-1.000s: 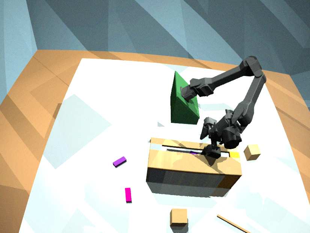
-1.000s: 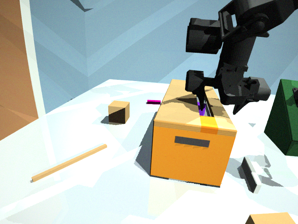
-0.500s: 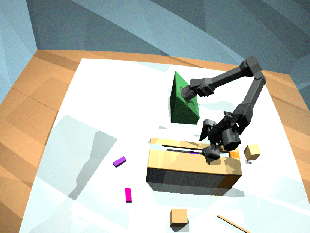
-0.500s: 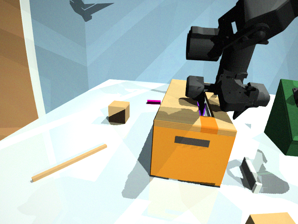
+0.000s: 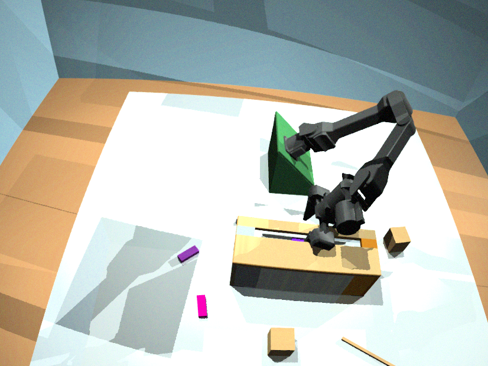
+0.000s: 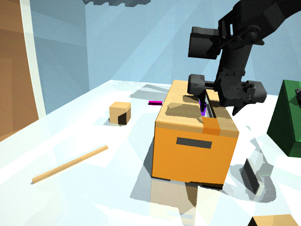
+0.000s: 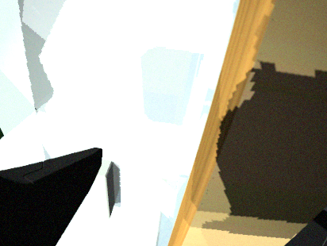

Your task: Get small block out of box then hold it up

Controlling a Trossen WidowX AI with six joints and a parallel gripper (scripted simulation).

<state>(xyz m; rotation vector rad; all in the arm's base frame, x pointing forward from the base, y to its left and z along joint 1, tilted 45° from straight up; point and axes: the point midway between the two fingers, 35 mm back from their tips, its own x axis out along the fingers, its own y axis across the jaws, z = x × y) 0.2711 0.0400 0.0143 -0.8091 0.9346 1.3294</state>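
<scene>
Right now the purple block is 50 mm ahead of my gripper tip and 30 mm to the right of it. Also, from my gripper tip: wooden box (30 mm ahead, 20 mm below); wooden stick (340 mm ahead, 170 mm to the left, 80 mm below).
</scene>
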